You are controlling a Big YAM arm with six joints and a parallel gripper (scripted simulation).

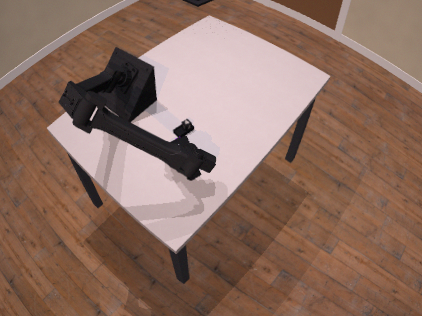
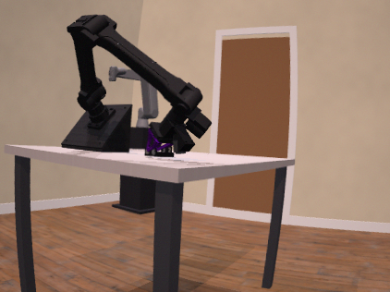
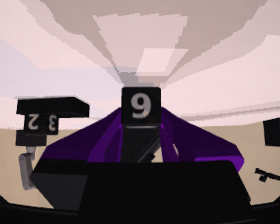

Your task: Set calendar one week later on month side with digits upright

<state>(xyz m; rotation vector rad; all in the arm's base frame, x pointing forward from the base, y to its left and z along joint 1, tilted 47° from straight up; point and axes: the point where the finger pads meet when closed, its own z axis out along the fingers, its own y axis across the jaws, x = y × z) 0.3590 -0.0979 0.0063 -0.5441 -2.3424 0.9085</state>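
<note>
Now: the black date cube 1 cm behind my hand and 1 cm below it. The rest, counted from my hand: black tray: 4 cm behind, 11 cm to the left, 2 cm below.
</note>
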